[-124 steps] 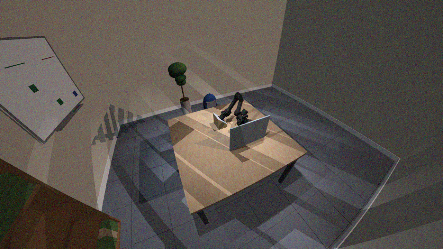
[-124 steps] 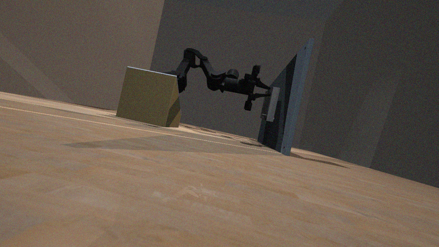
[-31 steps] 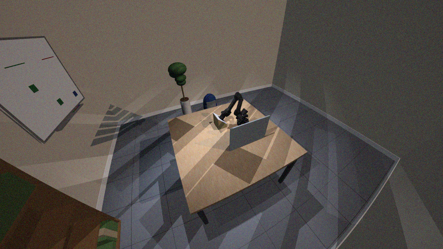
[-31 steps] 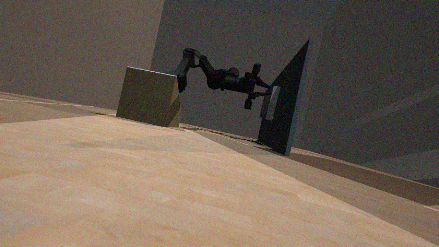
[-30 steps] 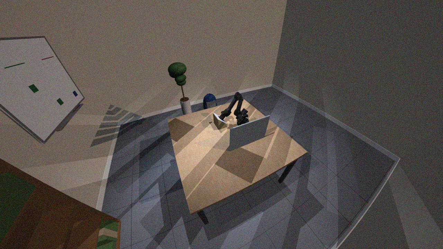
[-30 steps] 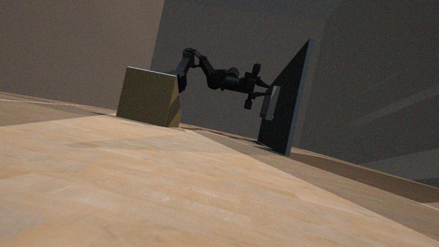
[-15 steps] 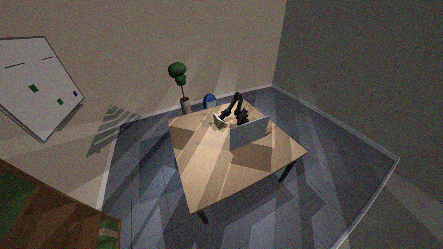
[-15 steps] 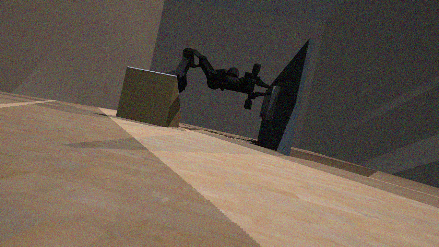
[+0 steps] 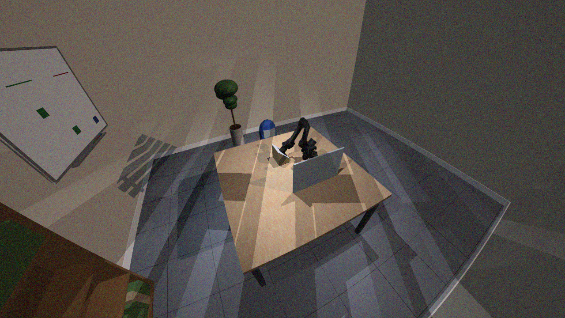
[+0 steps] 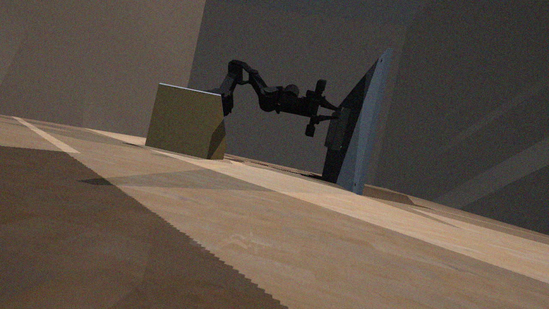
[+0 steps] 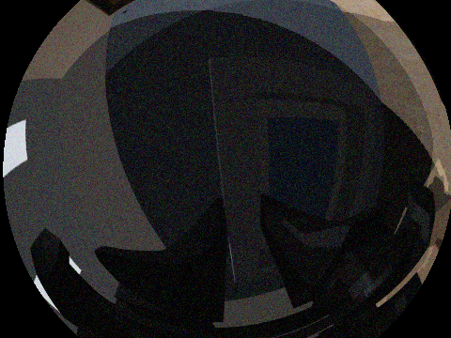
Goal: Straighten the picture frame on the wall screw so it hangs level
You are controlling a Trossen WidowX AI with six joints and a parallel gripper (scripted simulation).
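My gripper tip is now 50 mm above the picture frame and 10 mm to the right of it. The rest, counted from my gripper tip: wall panel 70 mm below, 20 mm ahead, 10 mm to the right.
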